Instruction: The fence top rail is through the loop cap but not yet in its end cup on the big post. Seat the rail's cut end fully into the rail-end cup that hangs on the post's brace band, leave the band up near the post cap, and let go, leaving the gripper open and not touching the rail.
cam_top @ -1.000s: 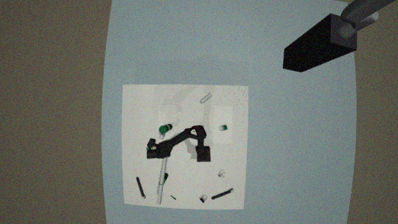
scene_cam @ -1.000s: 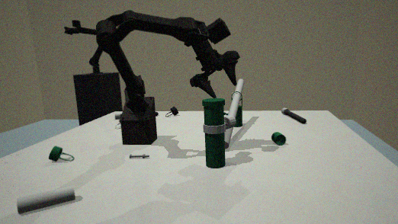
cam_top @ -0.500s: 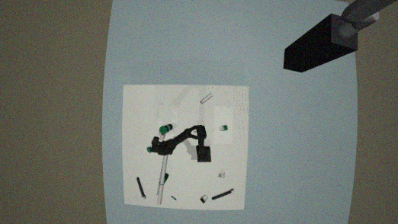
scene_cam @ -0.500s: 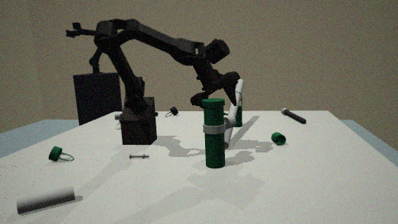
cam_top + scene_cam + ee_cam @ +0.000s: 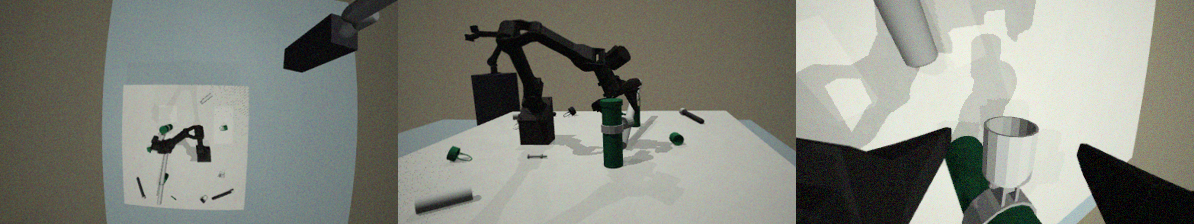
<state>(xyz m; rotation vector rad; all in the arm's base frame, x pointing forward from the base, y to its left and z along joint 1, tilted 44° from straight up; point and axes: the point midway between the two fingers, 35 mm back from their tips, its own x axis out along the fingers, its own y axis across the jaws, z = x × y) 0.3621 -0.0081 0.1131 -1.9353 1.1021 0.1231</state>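
The rail-end cup is 30 mm to the right of my gripper tip and 10 mm below it. The rest, counted from my gripper tip: bolt 300 mm behind, 90 mm to the right, 120 mm below; then green post 60 mm behind, 410 mm to the left, 20 mm below; then silver brace band 10 mm behind, 50 mm to the right, 10 mm below.
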